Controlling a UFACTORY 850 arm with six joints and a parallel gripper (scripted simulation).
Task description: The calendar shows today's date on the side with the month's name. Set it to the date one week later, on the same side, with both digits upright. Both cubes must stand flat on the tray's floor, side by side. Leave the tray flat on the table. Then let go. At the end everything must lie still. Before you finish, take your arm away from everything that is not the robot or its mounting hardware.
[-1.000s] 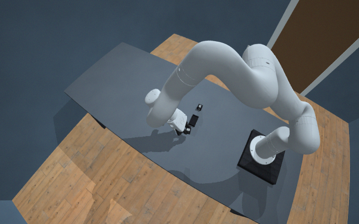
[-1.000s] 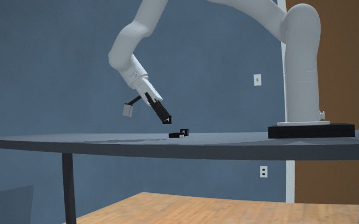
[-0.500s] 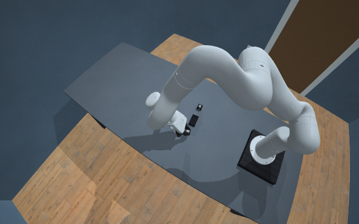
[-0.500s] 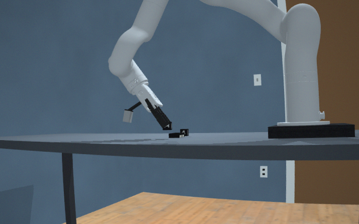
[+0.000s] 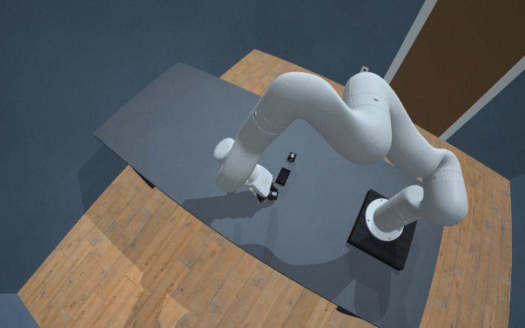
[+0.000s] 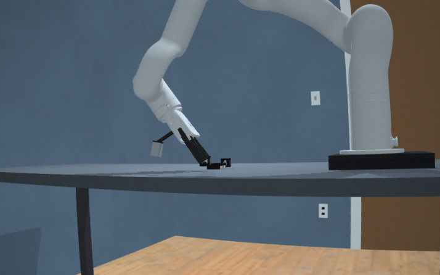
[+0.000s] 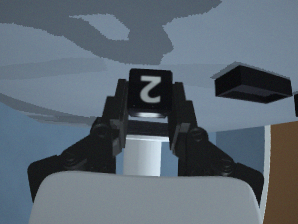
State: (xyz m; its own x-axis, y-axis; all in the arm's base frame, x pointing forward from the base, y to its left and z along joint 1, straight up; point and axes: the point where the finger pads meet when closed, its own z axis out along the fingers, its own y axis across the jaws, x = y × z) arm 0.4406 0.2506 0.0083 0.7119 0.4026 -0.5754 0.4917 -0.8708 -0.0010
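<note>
My hand is 11 cm to the left of the black tray, 4 cm above it and 2 cm short of it. The rest, counted from my hand: calendar cube (2 cm below, 1 cm to the right, 1 cm behind).
</note>
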